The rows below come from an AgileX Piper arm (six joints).
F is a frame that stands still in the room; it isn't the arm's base.
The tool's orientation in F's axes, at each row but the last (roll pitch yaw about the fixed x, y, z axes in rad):
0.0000 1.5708 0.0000
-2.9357 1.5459 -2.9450
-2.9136 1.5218 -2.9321
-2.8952 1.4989 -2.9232
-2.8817 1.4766 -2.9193
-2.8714 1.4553 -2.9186
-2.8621 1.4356 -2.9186
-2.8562 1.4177 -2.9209
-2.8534 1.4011 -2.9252
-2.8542 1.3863 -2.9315
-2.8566 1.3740 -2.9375
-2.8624 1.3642 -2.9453
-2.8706 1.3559 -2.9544
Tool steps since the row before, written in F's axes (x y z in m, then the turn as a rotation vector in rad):
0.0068 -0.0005 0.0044 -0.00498 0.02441 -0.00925
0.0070 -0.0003 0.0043 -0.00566 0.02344 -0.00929
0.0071 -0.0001 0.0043 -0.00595 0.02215 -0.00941
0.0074 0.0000 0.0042 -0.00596 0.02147 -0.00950
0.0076 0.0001 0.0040 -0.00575 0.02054 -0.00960
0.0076 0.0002 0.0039 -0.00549 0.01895 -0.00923
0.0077 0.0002 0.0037 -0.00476 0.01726 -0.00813
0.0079 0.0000 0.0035 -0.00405 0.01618 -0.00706
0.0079 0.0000 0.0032 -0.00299 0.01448 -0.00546
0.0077 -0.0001 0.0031 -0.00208 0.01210 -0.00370
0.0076 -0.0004 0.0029 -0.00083 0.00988 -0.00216
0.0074 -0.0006 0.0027 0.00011 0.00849 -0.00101
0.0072 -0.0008 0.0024 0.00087 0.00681 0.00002
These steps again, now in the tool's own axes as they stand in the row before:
-0.0044 -0.0005 0.0068 0.00925 0.02441 -0.00498
-0.0045 -0.0003 0.0069 0.00931 0.02343 -0.00565
-0.0046 0.0000 0.0069 0.00946 0.02214 -0.00591
-0.0047 0.0001 0.0071 0.00956 0.02146 -0.00589
-0.0047 0.0003 0.0072 0.00966 0.02054 -0.00564
-0.0047 0.0004 0.0071 0.00930 0.01896 -0.00535
-0.0047 0.0005 0.0071 0.00817 0.01727 -0.00467
-0.0046 0.0003 0.0073 0.00704 0.01619 -0.00405
-0.0045 0.0004 0.0073 0.00535 0.01449 -0.00314
-0.0044 0.0003 0.0070 0.00355 0.01209 -0.00237
-0.0043 0.0000 0.0069 0.00189 0.00989 -0.00124
-0.0041 -0.0002 0.0067 0.00063 0.00852 -0.00043
-0.0038 -0.0004 0.0066 -0.00047 0.00684 0.00025

